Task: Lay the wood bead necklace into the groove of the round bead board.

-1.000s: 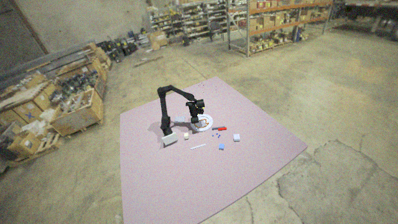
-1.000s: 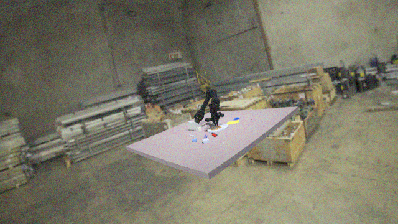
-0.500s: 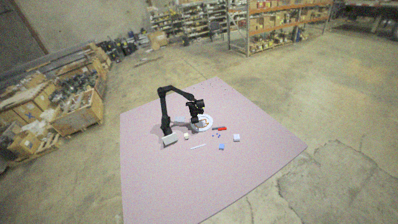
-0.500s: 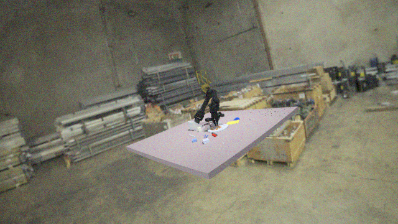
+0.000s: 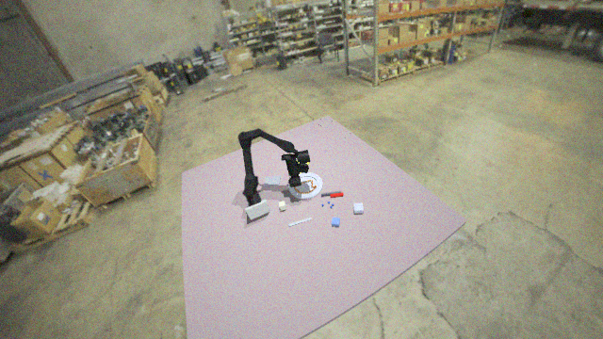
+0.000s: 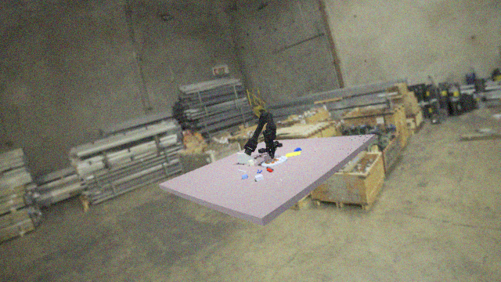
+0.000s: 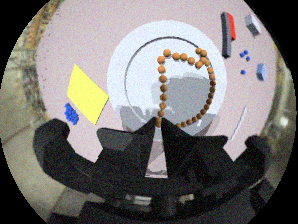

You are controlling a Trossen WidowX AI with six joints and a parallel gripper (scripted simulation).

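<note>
The yellow sheet is 150 mm to the left of my gripper tip, 70 mm ahead of it and 10 mm below it. The rest, counted from my gripper tip: cream cube 120 mm to the right, 120 mm behind; red-handled tool 170 mm to the right, 160 mm ahead, 10 mm below; grey plate 130 mm behind, 110 mm to the left, 10 mm below.
</note>
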